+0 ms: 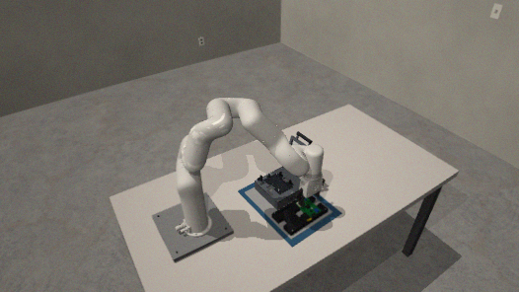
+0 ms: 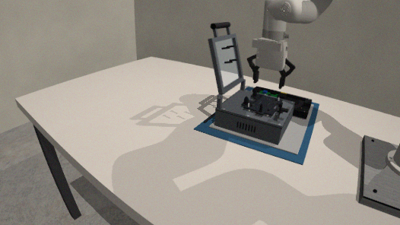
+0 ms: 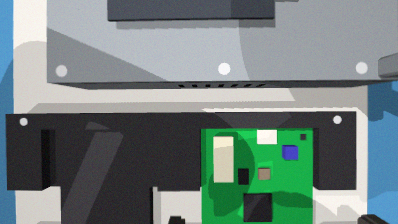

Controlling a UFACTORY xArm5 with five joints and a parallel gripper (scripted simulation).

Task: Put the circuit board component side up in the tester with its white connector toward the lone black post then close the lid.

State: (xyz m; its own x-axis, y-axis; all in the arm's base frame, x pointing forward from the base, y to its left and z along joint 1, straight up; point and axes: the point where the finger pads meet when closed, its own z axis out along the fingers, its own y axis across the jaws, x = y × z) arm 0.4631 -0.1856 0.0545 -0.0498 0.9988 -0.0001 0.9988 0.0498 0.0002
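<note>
Right now my hand is 50 mm above the green circuit board. The rest, counted from my hand: dark nest (40 mm behind, 170 mm to the left); then tester lid (80 mm ahead, 170 mm to the left, 110 mm above).
</note>
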